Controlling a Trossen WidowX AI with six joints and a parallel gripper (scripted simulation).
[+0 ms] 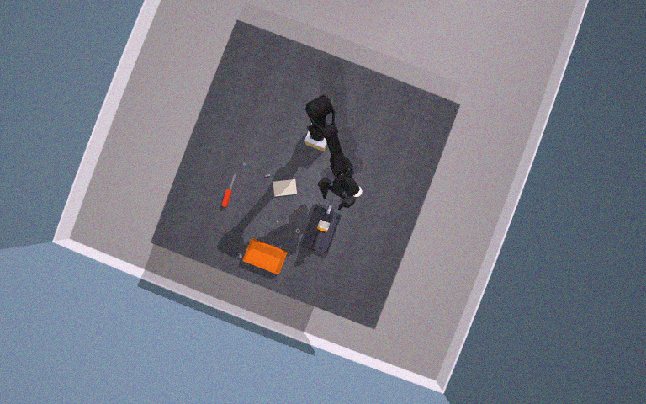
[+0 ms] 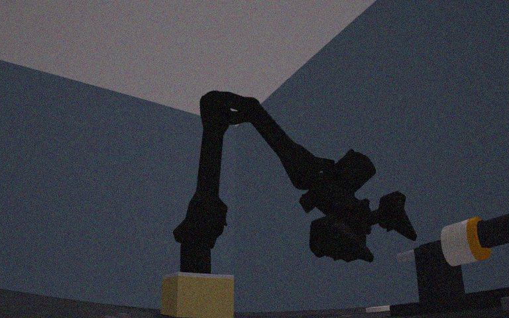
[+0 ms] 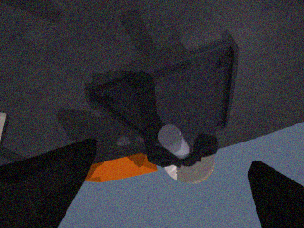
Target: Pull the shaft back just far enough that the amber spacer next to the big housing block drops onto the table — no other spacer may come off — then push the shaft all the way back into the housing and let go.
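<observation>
My gripper tip is now 11 cm short of the pale grey shaft, 1 cm to the left of it and 2 cm above it. Also, from my gripper tip: dark support block: 15 cm ahead, 2 cm to the right, 5 cm below; white ring: 10 cm behind, 11 cm to the left, 9 cm below; amber spacer: 13 cm ahead, 1 cm to the right, 2 cm below.
</observation>
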